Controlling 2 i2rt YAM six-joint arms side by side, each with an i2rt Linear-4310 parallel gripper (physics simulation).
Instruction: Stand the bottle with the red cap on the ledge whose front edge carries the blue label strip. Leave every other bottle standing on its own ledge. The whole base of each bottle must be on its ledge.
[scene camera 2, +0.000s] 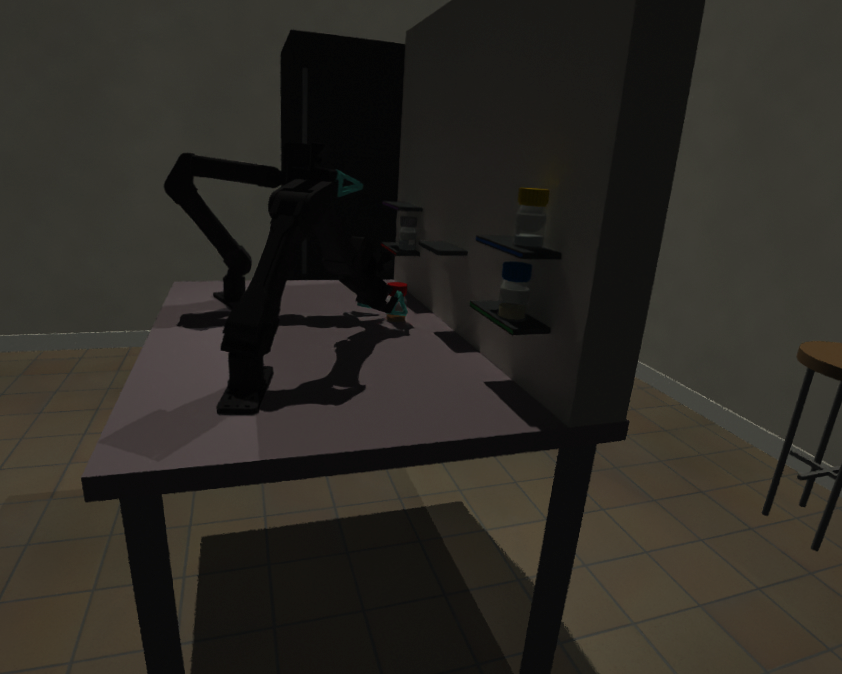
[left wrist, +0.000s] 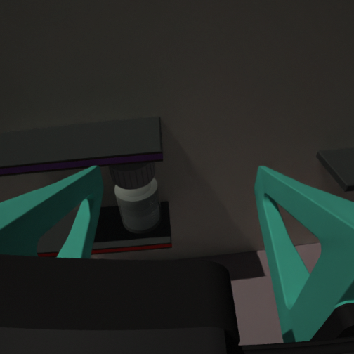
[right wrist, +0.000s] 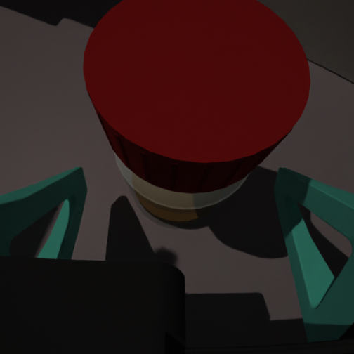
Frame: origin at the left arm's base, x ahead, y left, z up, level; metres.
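Seen in the pictures: left gripper, fingertip midpoint: (scene camera 2: 361, 185); right gripper, fingertip midpoint: (scene camera 2: 394, 310); right arm's base, link origin: (scene camera 2: 247, 390).
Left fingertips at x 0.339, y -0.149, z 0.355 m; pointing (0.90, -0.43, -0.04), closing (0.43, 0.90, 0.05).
A point is followed by its place in that frame.
The bottle with the red cap (scene camera 2: 397, 288) @(z 0.100, x 0.307, y -0.396 m) (right wrist: 195, 85) stands upright on the table. My right gripper (scene camera 2: 397, 306) @(z 0.030, x 0.316, y -0.375 m) (right wrist: 180, 177) is open and empty at the bottle; in the right wrist view its fingers are spread wide, one on each side of the lower part of the bottle. The ledge with the blue label strip (scene camera 2: 500, 245) @(z 0.293, x 0.202, y -0.851 m) is on the panel, and a yellow-capped bottle (scene camera 2: 531, 219) @(z 0.348, x 0.215, y -0.907 m) stands on it. My left gripper (scene camera 2: 349, 184) @(z 0.355, x 0.339, y -0.149 m) (left wrist: 178, 176) is open and empty, raised above the table in front of the panel.
A blue-capped bottle (scene camera 2: 514, 295) @(z 0.207, x 0.207, y -0.895 m) stands on the green-strip ledge (scene camera 2: 484, 313) @(z 0.150, x 0.216, y -0.815 m), below the blue one. A dark-capped bottle (left wrist: 139, 207) stands on the red-strip ledge (left wrist: 164, 242), under the purple-strip ledge (left wrist: 100, 142). Another ledge (scene camera 2: 443, 248) @(z 0.226, x 0.358, y -0.515 m) (left wrist: 342, 167) is on the panel.
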